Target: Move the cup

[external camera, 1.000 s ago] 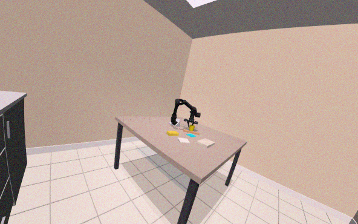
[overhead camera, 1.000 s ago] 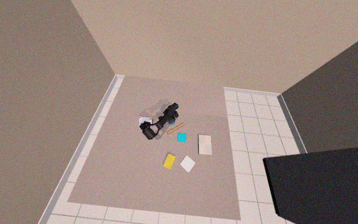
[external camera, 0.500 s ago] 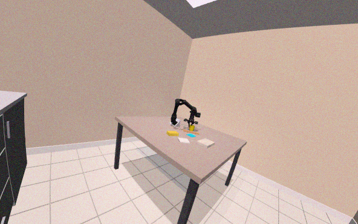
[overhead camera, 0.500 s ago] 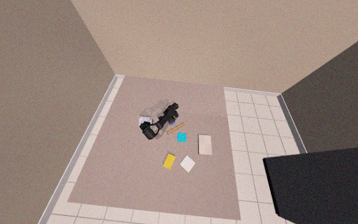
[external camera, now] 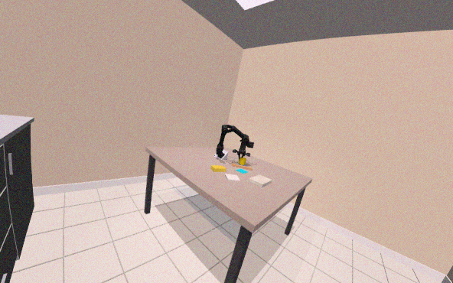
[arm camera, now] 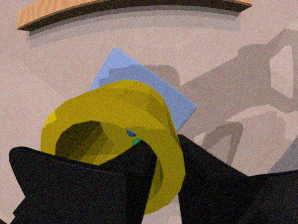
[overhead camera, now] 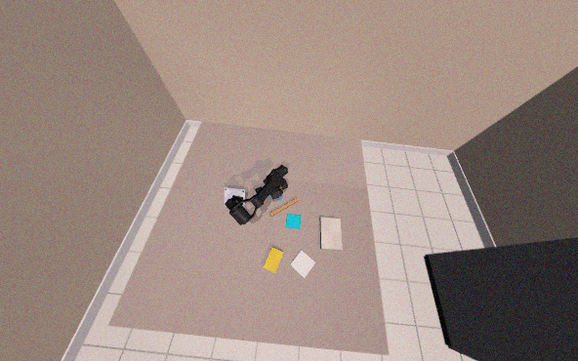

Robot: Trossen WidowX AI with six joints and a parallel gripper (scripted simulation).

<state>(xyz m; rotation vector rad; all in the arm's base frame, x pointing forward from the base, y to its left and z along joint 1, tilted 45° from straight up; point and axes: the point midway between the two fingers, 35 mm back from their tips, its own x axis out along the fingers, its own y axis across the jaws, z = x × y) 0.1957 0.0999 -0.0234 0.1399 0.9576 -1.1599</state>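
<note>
Now: gripper tip 160 mm short of the cyan pad, 140 mm to the left of it and 50 mm above it. From my gripper tip the other things lie so: yellow block 90 mm ahead, 370 mm to the right, 30 mm below; then curved wooden strip 90 mm ahead, 60 mm to the right, 40 mm below; then yellow cup 20 mm ahead, 20 mm to the left.
</note>
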